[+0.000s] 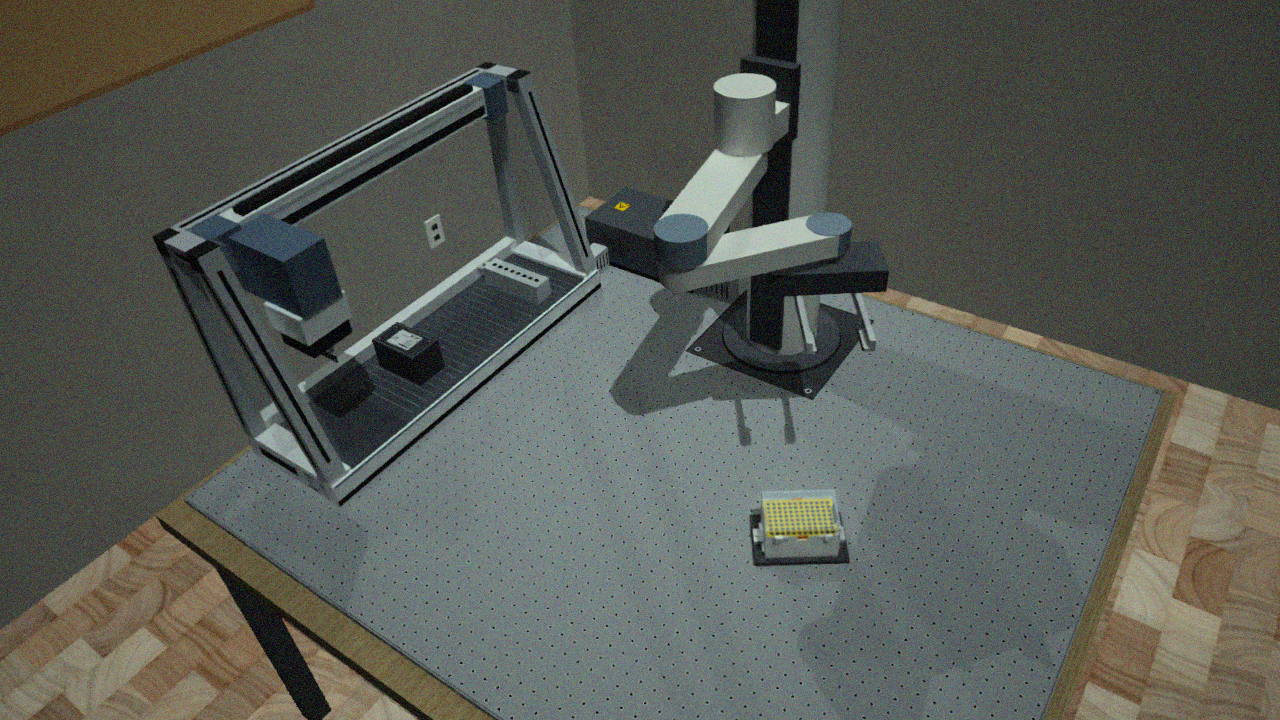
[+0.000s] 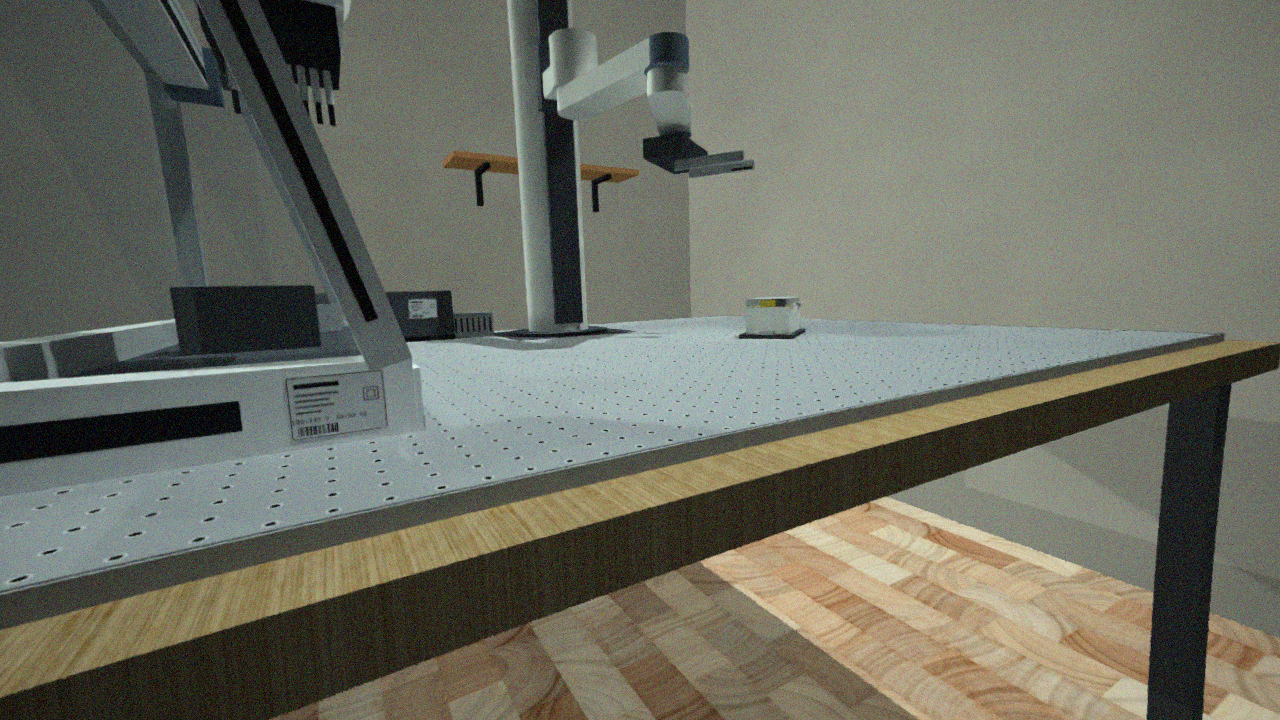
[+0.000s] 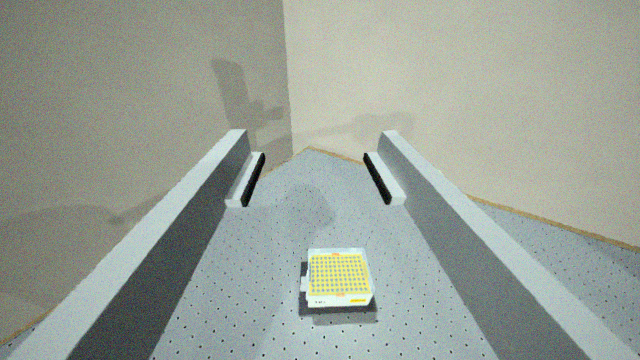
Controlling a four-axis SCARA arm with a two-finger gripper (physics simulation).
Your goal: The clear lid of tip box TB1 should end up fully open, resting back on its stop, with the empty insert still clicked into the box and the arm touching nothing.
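Pixels of known places: gripper, fingertip midpoint: (image 1: 840, 347) (image 2: 748, 160) (image 3: 315, 144); arm's base, link origin: (image 1: 780, 340).
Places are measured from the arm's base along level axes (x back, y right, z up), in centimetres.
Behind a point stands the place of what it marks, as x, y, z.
Observation:
Tip box TB1 (image 1: 810, 547) {-50.4, -32.1, 4.5} (image 2: 772, 320) {-51.9, -24.2, 4.7} (image 3: 336, 302) {-43.0, -26.5, 7.6} is a whitish box on a dark base plate (image 1: 768, 560) {-54.7, -26.7, 2.1} (image 3: 303, 307) {-40.3, -31.9, 2.1}. Its yellow insert (image 1: 799, 517) {-47.6, -28.5, 7.0} (image 3: 340, 274) {-47.6, -28.0, 7.0} is a grid of holes, lying level in the top of the box. The clear lid (image 1: 798, 495) {-45.1, -26.9, 9.0} (image 2: 773, 300) {-52.0, -24.4, 8.6} (image 3: 336, 250) {-50.7, -30.7, 9.0} appears to be down over the insert; its edge shows behind the grid. My gripper (image 1: 839, 346) {-39.6, -29.3, 37.9} (image 2: 748, 159) {-39.6, -29.3, 37.9} (image 3: 315, 144) {-39.6, -29.3, 37.9} is shut with nothing held, its long fingers parallel and a gap between their pads. It hangs high above the table, behind the box, touching nothing.
A framed deck machine (image 1: 465, 394) {-51.1, 45.0, 2.8} (image 2: 393, 394) {-85.0, 47.0, 4.4} stands on the left, with a dark block (image 1: 409, 354) {-55.7, 53.3, 13.1} on its deck. The arm's column (image 1: 771, 179) {-7.7, -0.3, 42.8} (image 2: 562, 205) {-7.7, 0.3, 31.9} rises behind the box. A dark box (image 1: 631, 223) {6.8, 43.5, 12.8} (image 2: 429, 315) {3.4, 30.3, 7.1} stands between machine and column.

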